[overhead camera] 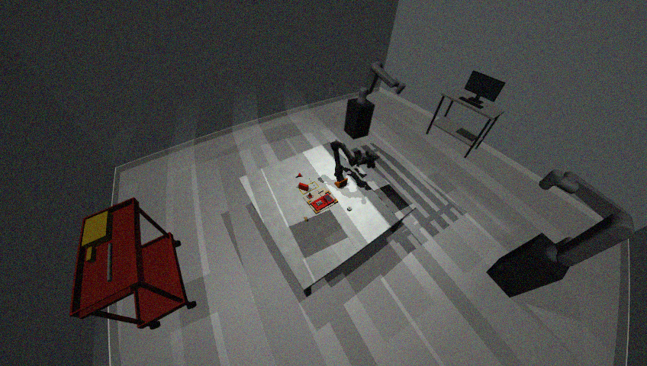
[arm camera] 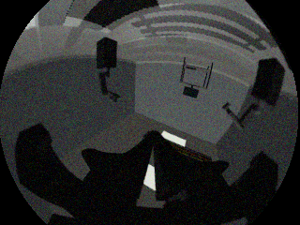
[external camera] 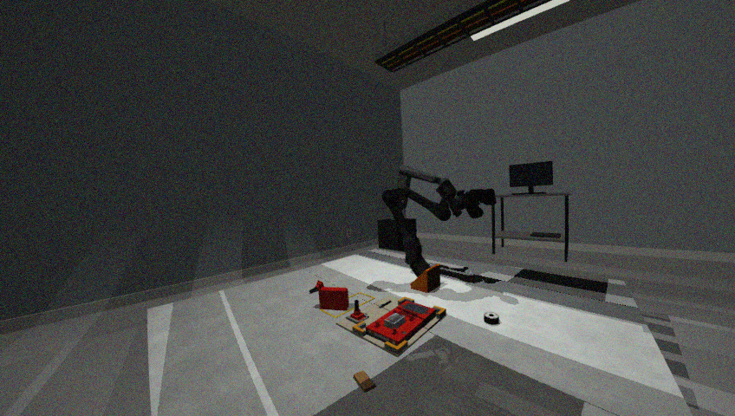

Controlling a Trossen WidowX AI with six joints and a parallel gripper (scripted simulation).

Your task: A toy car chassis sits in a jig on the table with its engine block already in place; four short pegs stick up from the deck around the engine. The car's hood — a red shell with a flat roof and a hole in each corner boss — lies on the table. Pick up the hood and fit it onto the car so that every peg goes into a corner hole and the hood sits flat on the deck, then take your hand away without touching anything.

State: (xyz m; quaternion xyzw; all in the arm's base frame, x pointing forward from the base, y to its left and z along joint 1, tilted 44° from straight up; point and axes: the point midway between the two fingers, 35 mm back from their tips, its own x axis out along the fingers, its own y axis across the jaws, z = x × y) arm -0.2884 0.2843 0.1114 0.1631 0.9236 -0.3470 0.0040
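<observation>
Now: gripper tip 66 cm short of the red hood, 34 cm above it and 23 cm to the left of it. Round my gripper tip: small wooden block: 78 cm ahead, 37 cm below, 9 cm to the left; then grey engine block: 60 cm ahead, 35 cm below, 1 cm to the left.
</observation>
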